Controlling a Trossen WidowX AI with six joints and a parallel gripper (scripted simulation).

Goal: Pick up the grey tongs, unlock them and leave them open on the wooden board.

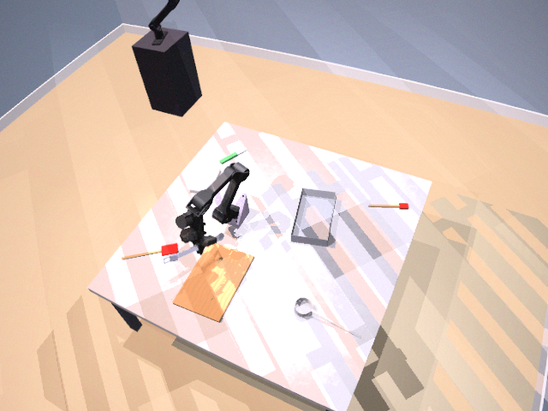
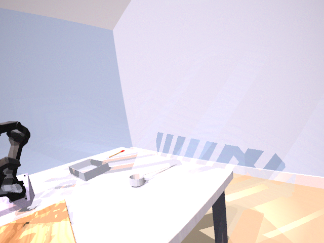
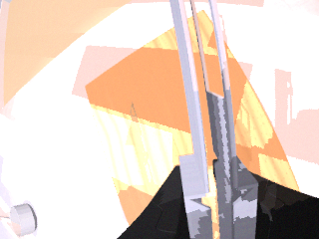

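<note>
Right now the wooden board is 150 mm below my gripper tip, 50 mm ahead of it and 20 mm to the right of it. From my gripper tip the other things lie so: yellow lock piece 60 mm above, 50 mm to the right, 30 mm behind; red-headed spatula 290 mm behind, 160 mm below; grey roasting tin 490 mm to the left, 340 mm ahead, 130 mm below.
</note>
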